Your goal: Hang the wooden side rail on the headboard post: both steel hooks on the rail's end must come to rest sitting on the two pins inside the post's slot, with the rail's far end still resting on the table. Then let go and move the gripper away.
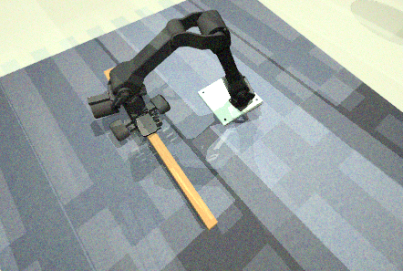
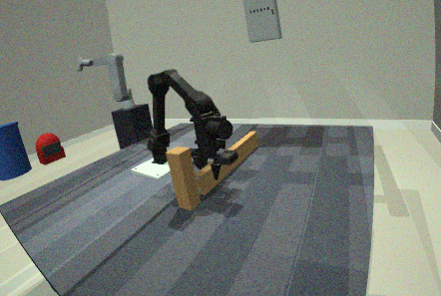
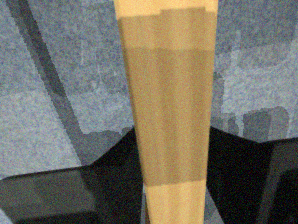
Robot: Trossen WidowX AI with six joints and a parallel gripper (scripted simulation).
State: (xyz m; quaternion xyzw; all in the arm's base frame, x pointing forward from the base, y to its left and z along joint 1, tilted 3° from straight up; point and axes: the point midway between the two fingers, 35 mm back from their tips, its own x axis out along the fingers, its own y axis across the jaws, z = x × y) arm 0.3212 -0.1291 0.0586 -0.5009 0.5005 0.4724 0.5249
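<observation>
Now: gripper tip 1 cm past the headboard post, 13 cm to the left of it and 7 cm below it.
</observation>
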